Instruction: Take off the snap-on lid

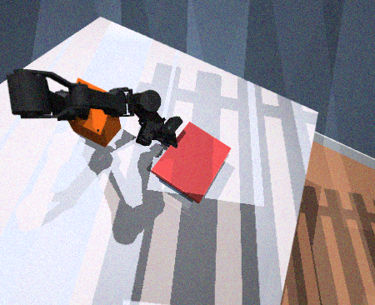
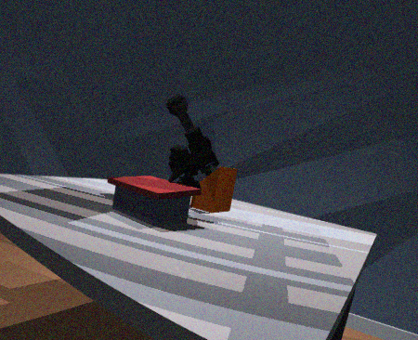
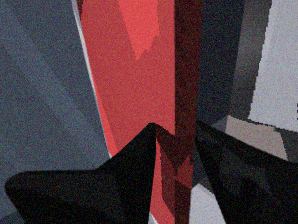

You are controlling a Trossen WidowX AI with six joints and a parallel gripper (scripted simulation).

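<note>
My gripper tip is now 80 mm short of the red lid and 10 mm to the left of it. The rest, counted from my gripper tip: storage box (80 mm ahead, 10 mm to the right, 50 mm below).
</note>
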